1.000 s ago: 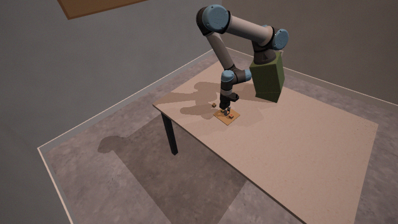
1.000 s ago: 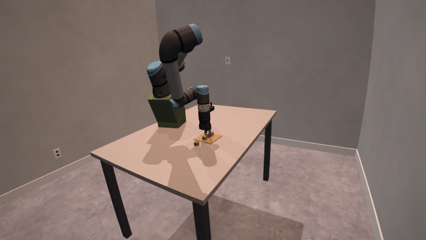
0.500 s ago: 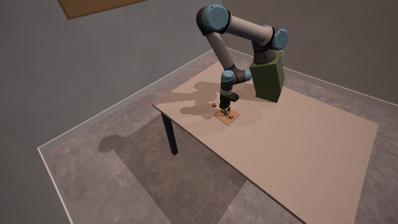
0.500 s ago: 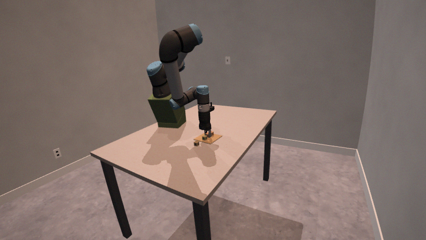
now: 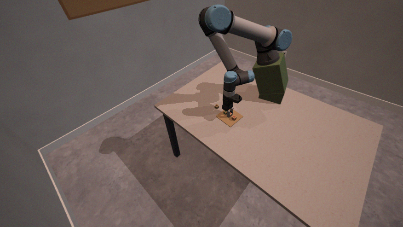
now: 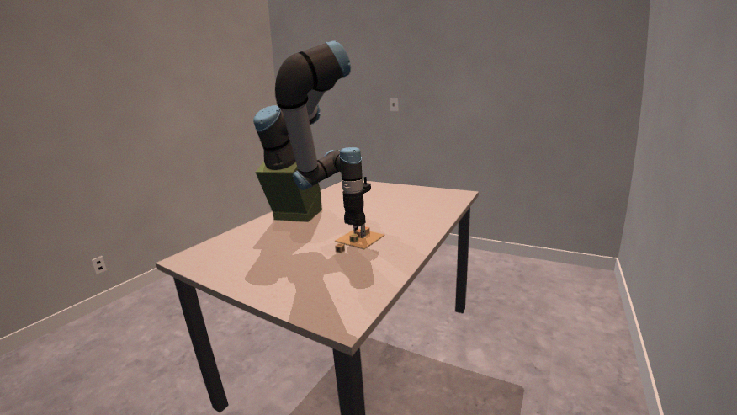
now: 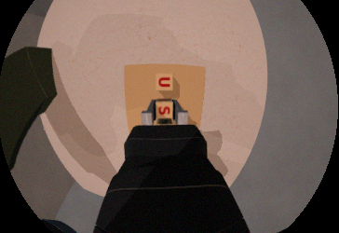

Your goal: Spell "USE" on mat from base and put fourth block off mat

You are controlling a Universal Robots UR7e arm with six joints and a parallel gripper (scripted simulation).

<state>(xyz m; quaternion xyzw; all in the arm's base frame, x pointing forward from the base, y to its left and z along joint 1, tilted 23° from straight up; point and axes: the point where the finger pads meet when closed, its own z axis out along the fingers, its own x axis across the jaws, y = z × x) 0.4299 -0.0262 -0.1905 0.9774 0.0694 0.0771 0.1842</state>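
Right now my hand is 2 cm above the mat.
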